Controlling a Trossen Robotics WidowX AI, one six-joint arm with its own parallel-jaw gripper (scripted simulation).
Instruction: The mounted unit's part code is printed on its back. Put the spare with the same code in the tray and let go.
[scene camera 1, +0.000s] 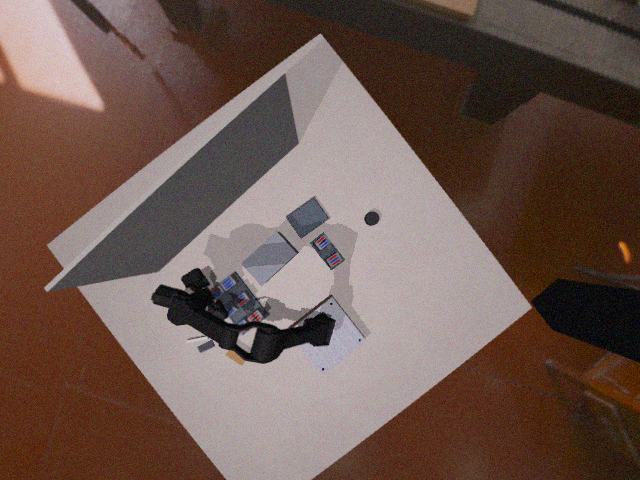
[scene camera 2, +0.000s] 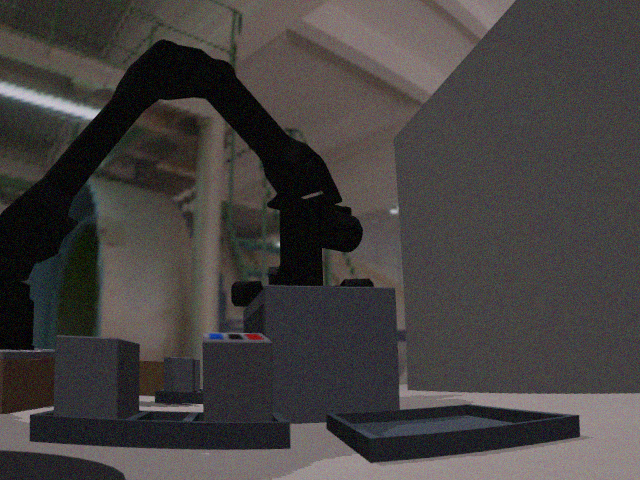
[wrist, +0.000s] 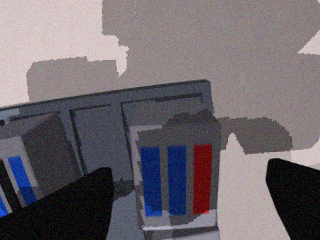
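My gripper (scene camera 1: 213, 292) is open and holds nothing, and the wrist view has the gripper (wrist: 192, 175) too. Then there's a grey wall panel (scene camera 2: 511, 178) that I can see.
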